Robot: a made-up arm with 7 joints.
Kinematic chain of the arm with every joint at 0, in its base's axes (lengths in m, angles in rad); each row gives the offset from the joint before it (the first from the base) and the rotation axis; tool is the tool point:
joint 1: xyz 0 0 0.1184 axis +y
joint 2: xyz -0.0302 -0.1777 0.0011 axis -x
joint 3: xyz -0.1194 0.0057 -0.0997 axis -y
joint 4: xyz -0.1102 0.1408 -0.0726 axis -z
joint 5: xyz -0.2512 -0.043 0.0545 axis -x
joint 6: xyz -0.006 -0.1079 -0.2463 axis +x
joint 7: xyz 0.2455 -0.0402 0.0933 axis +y
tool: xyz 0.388 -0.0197 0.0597
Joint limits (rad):
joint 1: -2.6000..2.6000
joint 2: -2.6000..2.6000
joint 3: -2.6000..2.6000
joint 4: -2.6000..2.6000
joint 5: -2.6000..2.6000
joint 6: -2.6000..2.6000
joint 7: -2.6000..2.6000
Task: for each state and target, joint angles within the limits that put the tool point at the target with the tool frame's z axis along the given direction. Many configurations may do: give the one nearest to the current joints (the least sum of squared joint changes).
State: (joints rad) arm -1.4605 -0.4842 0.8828 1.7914 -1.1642 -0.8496 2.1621
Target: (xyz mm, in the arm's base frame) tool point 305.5 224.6 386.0 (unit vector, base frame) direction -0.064 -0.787 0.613
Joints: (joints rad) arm -1.5894 -0.1967 0.9009 1.1299 -1.1695 -0.7322 1.9723
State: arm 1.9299 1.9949 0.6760 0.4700 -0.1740 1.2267 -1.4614
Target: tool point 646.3 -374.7 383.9 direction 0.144 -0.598 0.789
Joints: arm 1.7832 2.1071 0.6396 0.5308 -0.0195 1.1766 -1.3604
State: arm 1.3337 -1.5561 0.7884 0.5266 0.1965 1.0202 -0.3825
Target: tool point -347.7 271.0 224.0 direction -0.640 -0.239 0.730
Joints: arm 1.0996 -1.7175 0.8464 1.2176 0.3163 0.7995 0.0435
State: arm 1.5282 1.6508 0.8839 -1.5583 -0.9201 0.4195 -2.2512
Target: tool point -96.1 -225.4 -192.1 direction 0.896 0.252 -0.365
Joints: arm 2.2131 2.1314 1.0720 -1.5974 -0.8919 0.8775 -1.9812
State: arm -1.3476 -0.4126 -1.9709 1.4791 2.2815 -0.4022 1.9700
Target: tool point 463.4 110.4 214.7 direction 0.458 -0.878 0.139
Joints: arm -1.0158 0.0319 -2.2487 1.5541 2.6000 -0.5978 2.0903
